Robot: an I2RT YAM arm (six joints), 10 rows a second.
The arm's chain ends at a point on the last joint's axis. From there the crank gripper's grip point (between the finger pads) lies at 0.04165 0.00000 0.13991 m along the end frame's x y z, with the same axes.
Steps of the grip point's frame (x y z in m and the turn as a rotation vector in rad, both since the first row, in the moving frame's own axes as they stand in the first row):
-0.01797, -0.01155, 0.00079, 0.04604, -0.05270, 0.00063
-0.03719, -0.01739, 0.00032, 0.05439, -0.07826, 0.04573
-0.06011, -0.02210, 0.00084, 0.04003, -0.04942, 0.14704
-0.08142, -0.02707, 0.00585, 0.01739, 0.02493, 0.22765
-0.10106, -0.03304, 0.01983, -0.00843, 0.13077, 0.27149
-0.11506, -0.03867, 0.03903, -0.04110, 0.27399, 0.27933
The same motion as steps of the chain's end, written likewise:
-0.01055, -0.00509, -0.00106, 0.04604, -0.05270, 0.00063
-0.02626, -0.01136, -0.00235, 0.05439, -0.07826, 0.04573
-0.05314, -0.02207, -0.00105, 0.04003, -0.04942, 0.14704
-0.08407, -0.03446, 0.00686, 0.01739, 0.02493, 0.22765
-0.11704, -0.04778, 0.02643, -0.00843, 0.13077, 0.27149
-0.14847, -0.06066, 0.05569, -0.04110, 0.27399, 0.27933

